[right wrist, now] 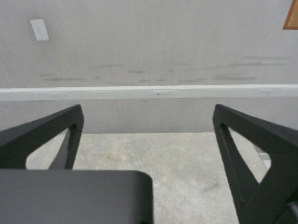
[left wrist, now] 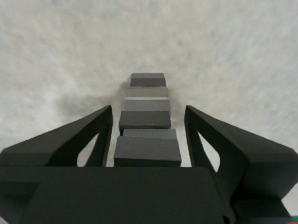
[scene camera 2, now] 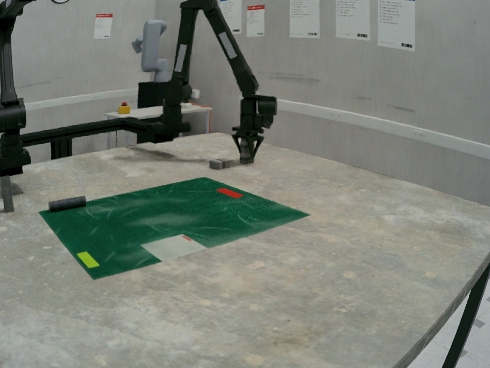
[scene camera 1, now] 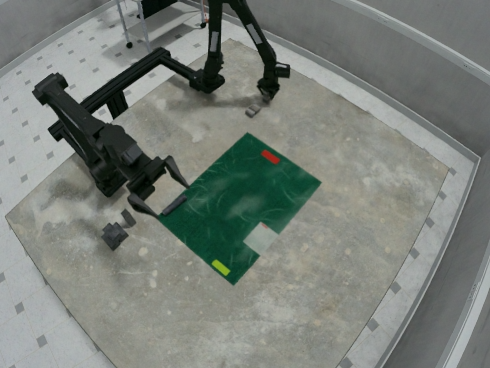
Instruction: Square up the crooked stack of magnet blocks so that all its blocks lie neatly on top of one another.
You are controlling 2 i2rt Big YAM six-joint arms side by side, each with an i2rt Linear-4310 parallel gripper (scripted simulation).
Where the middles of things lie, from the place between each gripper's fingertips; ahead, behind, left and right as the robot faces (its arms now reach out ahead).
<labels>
The magnet block (left wrist: 130,151) lies 5 cm above my left hand (scene camera 2: 247,155).
Right now the magnet block is 91 cm to the left of my right hand (scene camera 1: 174,202), 52 cm below it and 27 cm behind it.
</labels>
